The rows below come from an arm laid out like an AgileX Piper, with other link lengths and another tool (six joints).
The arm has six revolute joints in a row. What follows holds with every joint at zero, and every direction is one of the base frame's.
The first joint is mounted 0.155 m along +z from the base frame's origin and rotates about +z.
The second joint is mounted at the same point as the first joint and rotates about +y.
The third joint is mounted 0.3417 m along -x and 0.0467 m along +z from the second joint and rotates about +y.
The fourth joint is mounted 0.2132 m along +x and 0.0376 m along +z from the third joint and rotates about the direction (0.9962, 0, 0.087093).
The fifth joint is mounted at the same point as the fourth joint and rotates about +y.
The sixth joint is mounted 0.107 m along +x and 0.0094 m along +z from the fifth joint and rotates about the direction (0.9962, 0, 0.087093).
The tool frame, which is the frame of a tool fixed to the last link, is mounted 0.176 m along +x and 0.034 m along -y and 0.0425 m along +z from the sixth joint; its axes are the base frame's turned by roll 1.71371, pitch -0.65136 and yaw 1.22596 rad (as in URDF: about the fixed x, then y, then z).
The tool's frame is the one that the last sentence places.
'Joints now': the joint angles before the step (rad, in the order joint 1, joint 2, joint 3, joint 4, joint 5, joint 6). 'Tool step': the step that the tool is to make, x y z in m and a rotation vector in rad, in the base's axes. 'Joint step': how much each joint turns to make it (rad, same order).
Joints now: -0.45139, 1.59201, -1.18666, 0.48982, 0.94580, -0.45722
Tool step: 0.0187, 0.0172, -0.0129, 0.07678, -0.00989, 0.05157
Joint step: -0.00236, 0.06928, -0.01082, 0.10937, 0.01036, -0.10101
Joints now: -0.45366, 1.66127, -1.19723, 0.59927, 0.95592, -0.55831
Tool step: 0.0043, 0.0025, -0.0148, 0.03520, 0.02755, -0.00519
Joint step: -0.00015, 0.04416, -0.00228, 0.02237, 0.00030, -0.00413
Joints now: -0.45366, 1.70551, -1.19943, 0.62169, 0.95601, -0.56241
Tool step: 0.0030, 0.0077, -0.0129, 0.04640, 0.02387, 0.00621
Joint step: -0.00020, 0.04023, 0.00016, 0.03563, 0.01252, -0.01763
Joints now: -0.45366, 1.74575, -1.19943, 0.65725, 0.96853, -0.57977
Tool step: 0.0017, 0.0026, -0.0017, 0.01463, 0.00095, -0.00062
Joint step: 0.00007, 0.00836, -0.00021, 0.01481, 0.00243, -0.00549
